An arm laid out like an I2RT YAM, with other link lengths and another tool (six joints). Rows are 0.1 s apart.
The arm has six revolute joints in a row. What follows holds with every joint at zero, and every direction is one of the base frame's. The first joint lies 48.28 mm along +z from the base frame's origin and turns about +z. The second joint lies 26.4 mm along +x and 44.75 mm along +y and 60.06 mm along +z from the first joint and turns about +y. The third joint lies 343.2 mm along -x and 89.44 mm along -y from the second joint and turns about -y. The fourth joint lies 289.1 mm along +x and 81.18 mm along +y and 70.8 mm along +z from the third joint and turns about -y. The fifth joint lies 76.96 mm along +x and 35.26 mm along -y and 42.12 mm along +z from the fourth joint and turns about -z. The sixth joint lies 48.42 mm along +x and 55.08 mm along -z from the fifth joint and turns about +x. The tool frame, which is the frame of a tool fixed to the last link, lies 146 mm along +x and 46 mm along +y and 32 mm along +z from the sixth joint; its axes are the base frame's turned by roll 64.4, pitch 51.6 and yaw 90 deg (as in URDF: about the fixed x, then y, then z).
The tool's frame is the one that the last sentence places.
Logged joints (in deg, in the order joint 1, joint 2, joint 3, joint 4, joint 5, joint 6), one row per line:
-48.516, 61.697, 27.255, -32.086, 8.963, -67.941
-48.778, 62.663, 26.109, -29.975, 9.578, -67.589
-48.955, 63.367, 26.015, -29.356, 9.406, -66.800
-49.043, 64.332, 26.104, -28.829, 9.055, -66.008
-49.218, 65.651, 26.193, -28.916, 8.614, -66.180
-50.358, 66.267, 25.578, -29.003, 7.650, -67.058
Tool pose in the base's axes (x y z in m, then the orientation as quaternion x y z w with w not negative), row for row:
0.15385, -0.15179, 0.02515, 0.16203, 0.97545, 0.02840, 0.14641
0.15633, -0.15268, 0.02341, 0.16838, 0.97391, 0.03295, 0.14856
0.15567, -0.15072, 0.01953, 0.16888, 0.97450, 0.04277, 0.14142
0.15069, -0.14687, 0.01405, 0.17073, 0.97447, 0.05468, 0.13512
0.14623, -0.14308, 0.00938, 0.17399, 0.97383, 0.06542, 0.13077
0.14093, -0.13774, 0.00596, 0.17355, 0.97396, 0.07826, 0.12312
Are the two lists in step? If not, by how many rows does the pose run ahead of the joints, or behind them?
The pose runs 2 rows ahead of the joints: the pose in row i belongs to the joints in row i + 2.
